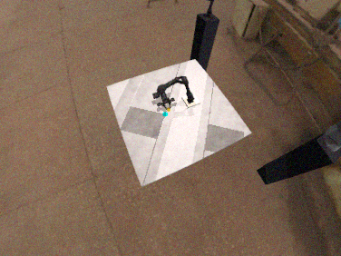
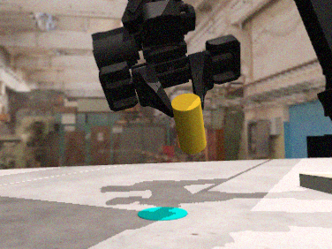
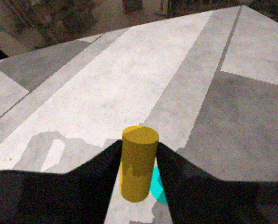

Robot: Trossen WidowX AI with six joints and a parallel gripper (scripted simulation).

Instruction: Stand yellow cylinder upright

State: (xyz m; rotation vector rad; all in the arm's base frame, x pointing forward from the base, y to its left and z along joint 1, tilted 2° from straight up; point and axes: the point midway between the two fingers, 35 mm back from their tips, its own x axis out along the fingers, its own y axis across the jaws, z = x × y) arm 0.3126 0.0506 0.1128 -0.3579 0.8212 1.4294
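My gripper tip is now 12 cm above the cyan circle, 3 cm to the left of it and 3 cm short of it. From my gripper tip the other things lie so: yellow tall cylinder 2 cm below, 1 cm to the right, 1 cm behind.
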